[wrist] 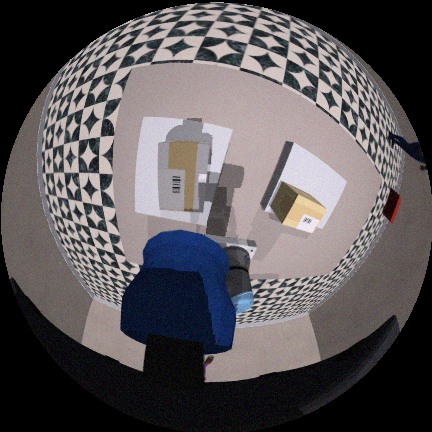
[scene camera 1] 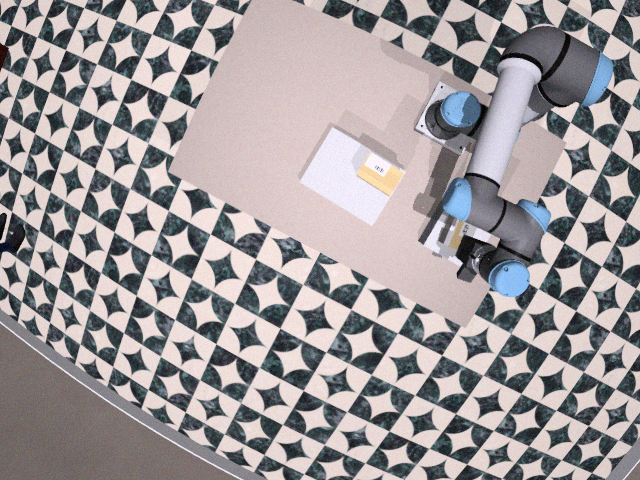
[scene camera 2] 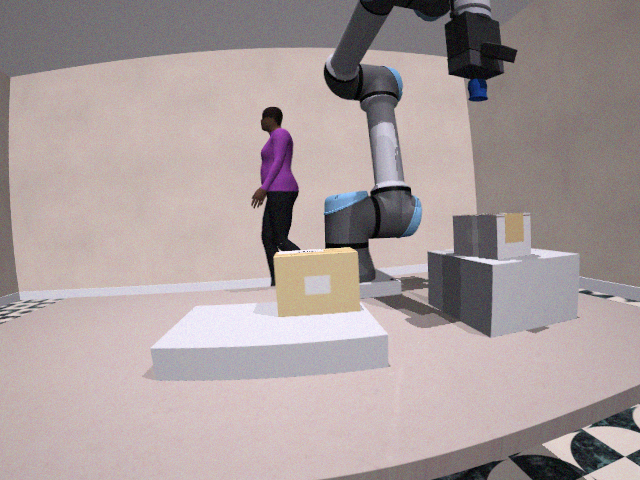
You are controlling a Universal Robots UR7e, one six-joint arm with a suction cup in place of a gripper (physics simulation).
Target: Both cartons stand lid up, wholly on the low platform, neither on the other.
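Places are measured from the arm's base along level axes (x ahead, y left, z up), in millimetres.
Pixels of known places: hand, its tool point: (wrist: 184, 267) (scene camera 2: 478, 98); arm's base, origin of its link: (wrist: 230, 259) (scene camera 1: 444, 119).
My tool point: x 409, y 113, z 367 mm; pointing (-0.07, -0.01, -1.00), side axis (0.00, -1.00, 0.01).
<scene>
Ahead of a thing's pixels: the offset from my tool point to its top centre. Level surfaces: height alone.
The tan carton {dx -128, dy -286, dz -259 mm} (scene camera 1: 390, 180) (scene camera 2: 316, 304) (wrist: 301, 201) stands on the low white platform {dx -93, dy -376, dz -360 mm} (scene camera 1: 330, 165) (scene camera 2: 268, 359) (wrist: 320, 175), near one edge, its barcode label facing up. The white carton {dx -33, dy +37, dz -210 mm} (scene camera 1: 456, 236) (scene camera 2: 486, 236) (wrist: 182, 155), with a tan strip and a barcode label on its upturned face, stands on the taller white block {dx -44, dy +66, dz -288 mm} (scene camera 1: 438, 237) (scene camera 2: 537, 299) (wrist: 149, 137). My suction gripper (scene camera 2: 478, 98) (wrist: 185, 237) is open, its blue cup bare, well above the white carton and apart from it. In scene camera 1 the arm and tool hide the cup and part of the white carton.
The robot's base plate (scene camera 1: 431, 111) (scene camera 2: 382, 287) is on the table {dz -407 mm} (scene camera 1: 258, 103) (scene camera 2: 206, 413) behind and between the platform and the block. A person in purple (scene camera 2: 279, 165) is behind the table. A red object (wrist: 392, 205) is on the floor beyond.
</scene>
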